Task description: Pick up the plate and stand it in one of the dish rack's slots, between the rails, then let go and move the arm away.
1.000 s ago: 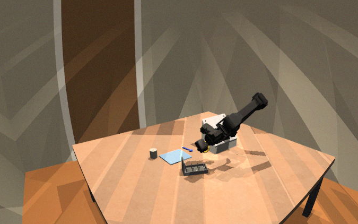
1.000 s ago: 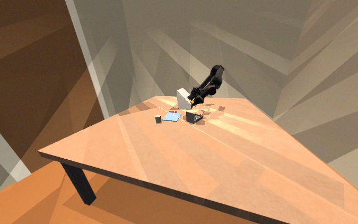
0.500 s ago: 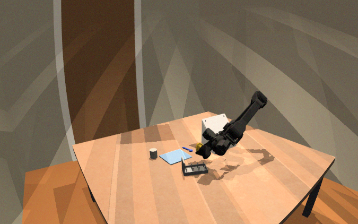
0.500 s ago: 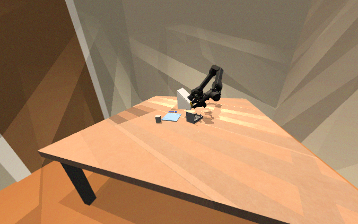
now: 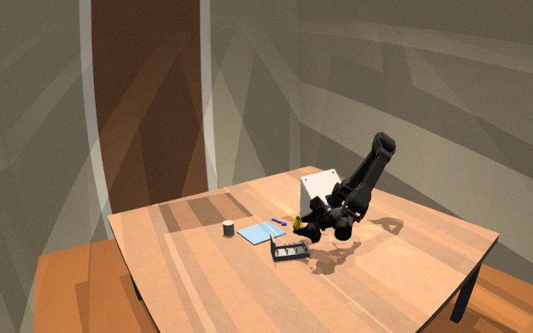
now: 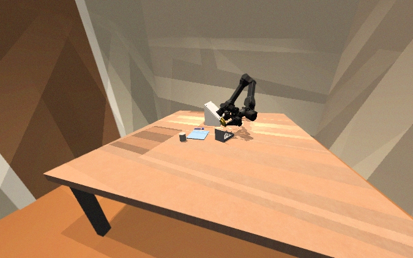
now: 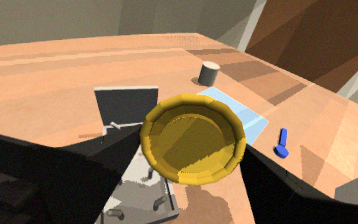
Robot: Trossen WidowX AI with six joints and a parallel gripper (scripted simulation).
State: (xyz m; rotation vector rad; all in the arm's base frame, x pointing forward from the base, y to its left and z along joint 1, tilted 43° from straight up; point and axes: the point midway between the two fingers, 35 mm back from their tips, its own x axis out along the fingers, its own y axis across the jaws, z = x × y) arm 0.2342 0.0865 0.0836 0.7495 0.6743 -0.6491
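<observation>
My gripper tip is now 4 cm short of the dish rack, 3 cm to the right of it and 7 cm above it. From my gripper tip the other things lie so: yellow plate 1 cm to the left; then blue spoon 6 cm behind, 20 cm to the right, 9 cm below; then light blue mat 5 cm ahead, 17 cm to the right, 9 cm below.
</observation>
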